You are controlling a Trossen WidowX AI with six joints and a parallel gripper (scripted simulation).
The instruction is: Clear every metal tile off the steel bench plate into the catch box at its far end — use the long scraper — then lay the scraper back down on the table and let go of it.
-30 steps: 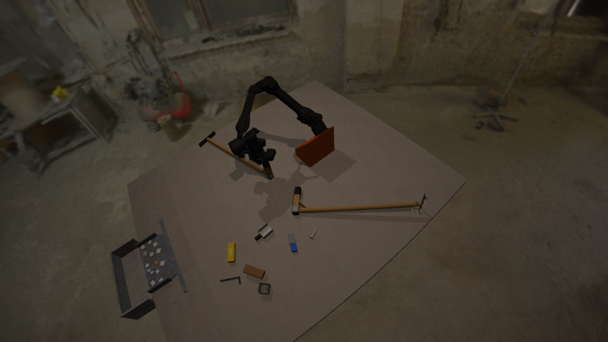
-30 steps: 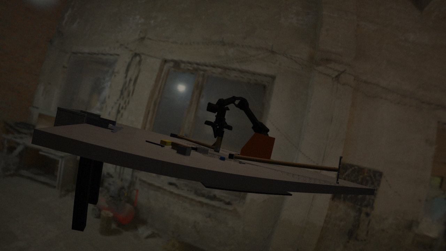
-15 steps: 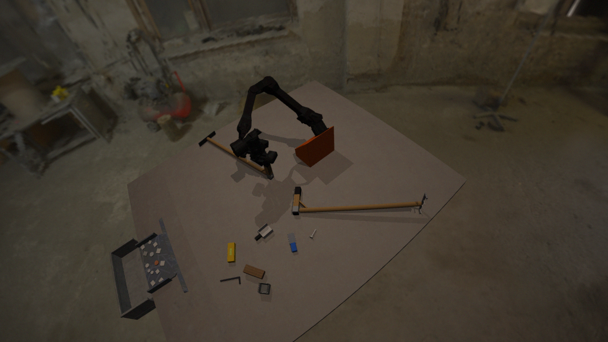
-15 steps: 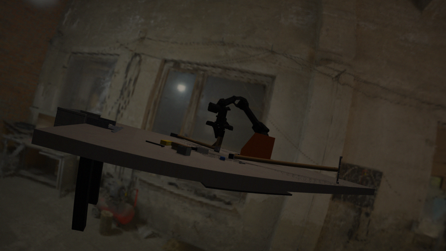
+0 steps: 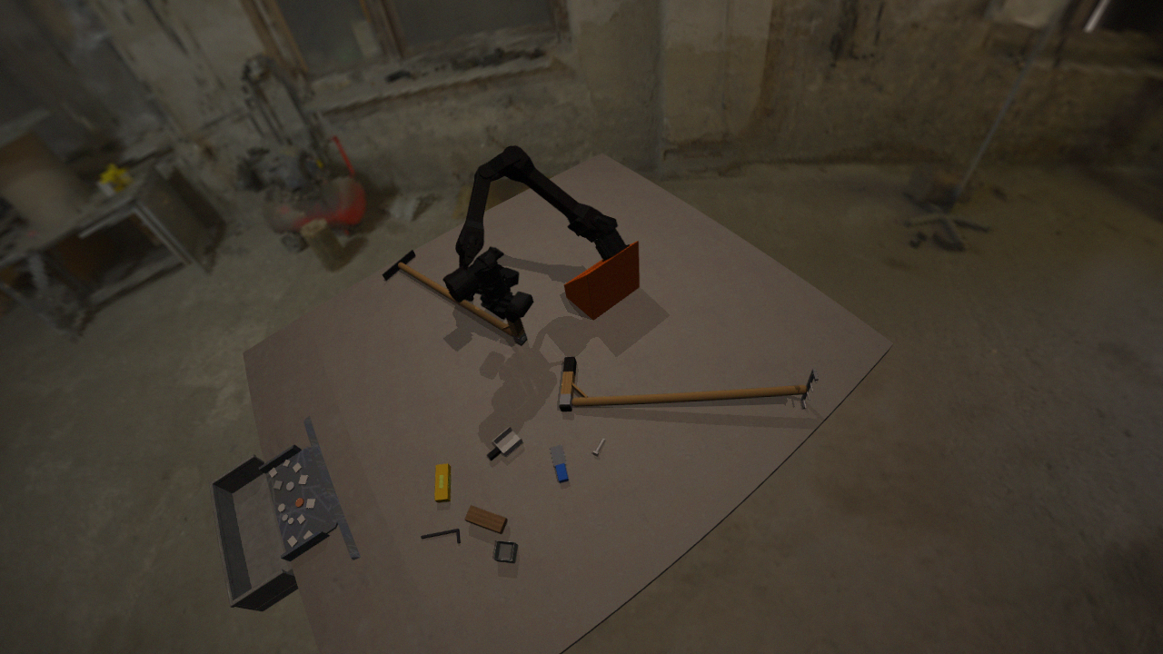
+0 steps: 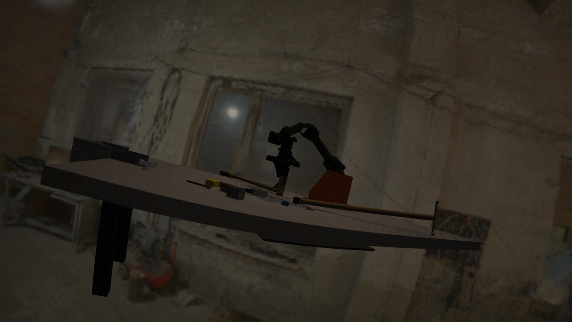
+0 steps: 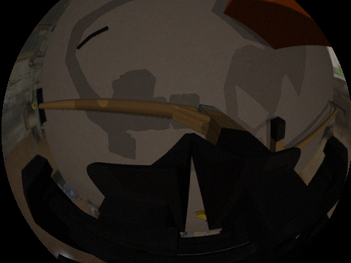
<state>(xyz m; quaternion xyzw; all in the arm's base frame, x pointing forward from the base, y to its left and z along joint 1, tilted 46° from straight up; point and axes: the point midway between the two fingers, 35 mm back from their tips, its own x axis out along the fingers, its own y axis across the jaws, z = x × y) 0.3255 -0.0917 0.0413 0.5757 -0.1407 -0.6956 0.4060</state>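
My gripper tip is 240 mm to the left of the wooden-shafted scraper, 50 mm short of it and 20 mm above it. Also, from my gripper tip: yellow block: 370 mm ahead, 240 mm to the left, 70 mm below; then long-handled tool: 440 mm to the left, 210 mm behind, 40 mm below; then blue piece: 380 mm to the left, 140 mm ahead, 80 mm below.
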